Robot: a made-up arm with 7 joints.
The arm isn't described. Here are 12 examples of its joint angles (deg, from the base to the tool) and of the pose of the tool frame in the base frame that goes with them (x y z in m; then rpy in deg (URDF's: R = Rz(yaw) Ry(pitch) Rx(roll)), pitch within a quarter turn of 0, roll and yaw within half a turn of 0).
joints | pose
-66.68 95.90 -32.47 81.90 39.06 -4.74 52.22 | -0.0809 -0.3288 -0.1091 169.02 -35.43 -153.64
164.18 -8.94 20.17 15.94 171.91 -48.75 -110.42 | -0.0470 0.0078 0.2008 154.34 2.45 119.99
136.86 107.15 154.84 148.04 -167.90 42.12 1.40 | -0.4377 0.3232 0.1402 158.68 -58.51 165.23
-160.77 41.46 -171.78 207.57 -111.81 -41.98 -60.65 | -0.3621 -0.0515 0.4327 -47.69 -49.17 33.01
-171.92 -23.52 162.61 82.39 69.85 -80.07 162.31 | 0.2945 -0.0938 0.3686 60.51 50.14 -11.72
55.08 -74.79 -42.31 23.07 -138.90 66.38 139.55 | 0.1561 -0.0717 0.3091 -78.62 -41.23 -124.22
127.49 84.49 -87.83 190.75 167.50 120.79 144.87 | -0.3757 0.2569 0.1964 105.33 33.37 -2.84
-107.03 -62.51 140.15 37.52 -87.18 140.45 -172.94 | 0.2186 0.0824 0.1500 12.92 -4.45 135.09
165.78 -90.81 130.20 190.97 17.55 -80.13 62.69 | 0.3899 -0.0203 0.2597 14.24 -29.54 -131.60
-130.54 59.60 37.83 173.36 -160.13 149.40 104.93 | -0.2798 -0.2235 0.4213 -97.20 -33.58 -7.07
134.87 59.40 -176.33 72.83 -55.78 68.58 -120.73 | -0.0072 -0.0188 0.5307 107.16 70.16 11.64
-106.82 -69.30 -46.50 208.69 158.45 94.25 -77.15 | 0.2771 0.3620 0.2086 158.57 62.29 114.20
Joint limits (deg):
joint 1: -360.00..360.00
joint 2: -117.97..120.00
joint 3: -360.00..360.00
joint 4: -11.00..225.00
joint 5: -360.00..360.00
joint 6: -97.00..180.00
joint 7: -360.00..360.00
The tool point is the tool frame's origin. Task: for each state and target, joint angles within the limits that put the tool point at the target. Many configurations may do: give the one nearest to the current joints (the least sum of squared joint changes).
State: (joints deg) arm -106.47 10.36 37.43 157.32 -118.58 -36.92 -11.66
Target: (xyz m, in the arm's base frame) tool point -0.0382 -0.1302 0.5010
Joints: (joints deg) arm -128.06 -13.69 0.73 114.18 -145.70 -74.24 -11.66
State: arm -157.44 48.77 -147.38 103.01 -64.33 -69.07 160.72
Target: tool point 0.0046 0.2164 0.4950
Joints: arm -170.73 19.41 -143.75 82.94 -70.21 -56.42 160.72
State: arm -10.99 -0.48 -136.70 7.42 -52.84 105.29 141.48
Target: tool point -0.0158 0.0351 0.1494
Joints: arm -13.81 -6.33 -138.93 -3.65 -31.87 93.52 141.48
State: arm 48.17 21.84 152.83 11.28 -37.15 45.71 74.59
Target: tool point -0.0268 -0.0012 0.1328
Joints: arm 50.31 27.00 155.37 -4.60 -20.26 73.07 74.59
